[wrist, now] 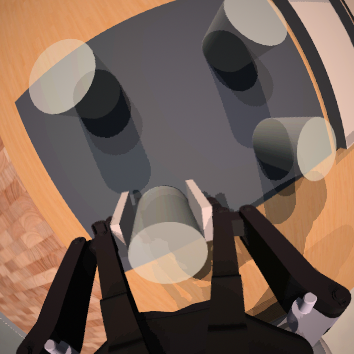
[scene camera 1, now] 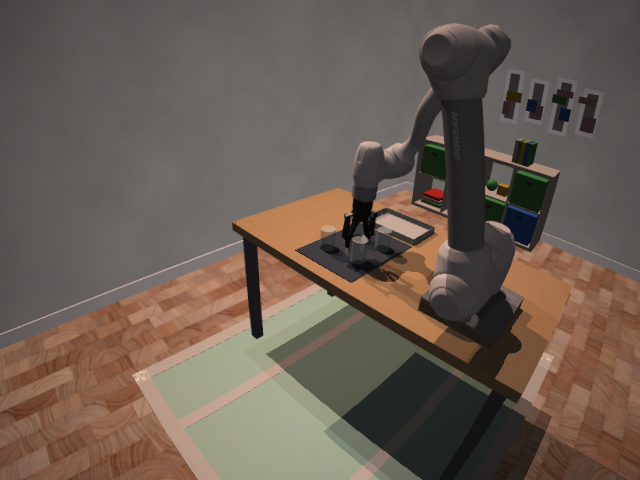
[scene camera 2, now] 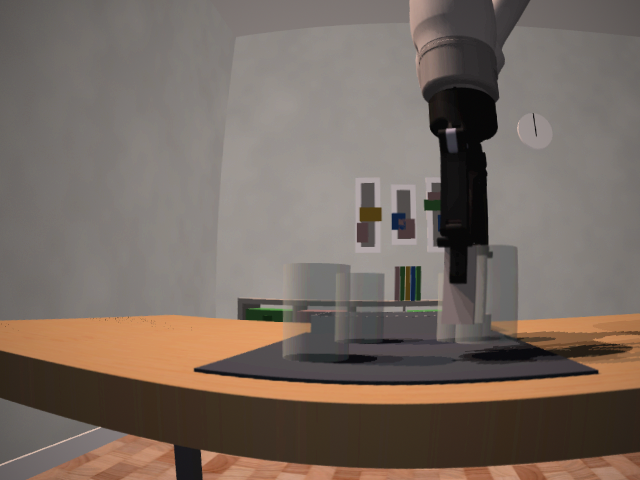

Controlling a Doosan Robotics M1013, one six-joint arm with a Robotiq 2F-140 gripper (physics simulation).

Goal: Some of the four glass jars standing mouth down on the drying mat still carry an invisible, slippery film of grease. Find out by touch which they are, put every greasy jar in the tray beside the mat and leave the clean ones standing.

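Frame: origin at the arm's base, x ahead, y left, z up, level; centimetres.
Seen in the pictures: gripper, fingertip midpoint: [wrist: 159, 198] [scene camera 1: 355, 253] [scene camera 2: 464, 323].
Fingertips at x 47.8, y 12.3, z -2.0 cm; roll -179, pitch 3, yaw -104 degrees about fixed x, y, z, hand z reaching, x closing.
A point is followed by its place in that frame.
My gripper [scene camera 1: 358, 241] {x 47.8, y 12.3, z -2.0 cm} [scene camera 2: 473, 266] [wrist: 159, 198] {x 47.8, y 12.3, z -2.0 cm} is shut on a glass jar [scene camera 1: 357, 254] {x 43.8, y 15.4, z 0.4 cm} [scene camera 2: 504, 289] {x 44.3, y 15.6, z 1.1 cm} [wrist: 168, 252] {x 46.0, y 12.4, z 5.1 cm}, its pads on both sides. The jar is upright, mouth down, held slightly above the near part of the dark drying mat [scene camera 1: 336, 266] {x 48.6, y 21.3, z -5.3 cm} [scene camera 2: 248, 369] {x 64.7, y 24.3, z -5.3 cm} [wrist: 175, 100] {x 56.9, y 6.3, z -5.3 cm}. A second jar [scene camera 1: 328, 236] {x 59.5, y 16.6, z 1.7 cm} [scene camera 2: 310, 310] {x 61.7, y 17.8, z -0.6 cm} [wrist: 62, 76] {x 61.6, y 14.4, z 3.6 cm} stands at the mat's left. A third jar [scene camera 2: 372, 304] {x 59.1, y -0.1, z -0.3 cm} [wrist: 256, 20] {x 60.6, y -2.0, z 3.6 cm} stands farther back, mostly hidden behind the gripper in scene camera 1. A fourth jar [scene camera 1: 383, 237] {x 45.8, y -1.5, z 1.7 cm} [wrist: 316, 149] {x 47.8, y -3.8, z 3.6 cm} stands on the tray side, partly covered in scene camera 2. No grease is visible.
The shallow tray [scene camera 1: 423, 235] {x 42.7, y -27.3, z -3.6 cm} [wrist: 316, 50] {x 58.2, y -16.8, z -2.7 cm} lies beside the mat, close to two standing jars. Its pale inside shows no jar in scene camera 1. The wooden table [scene camera 1: 289, 222] {x 91.7, y 13.5, z -5.6 cm} [scene camera 2: 129, 341] {x 84.2, y 15.9, z -5.6 cm} carries the arm's base. A shelf unit [scene camera 1: 549, 204] stands on the floor beyond the table.
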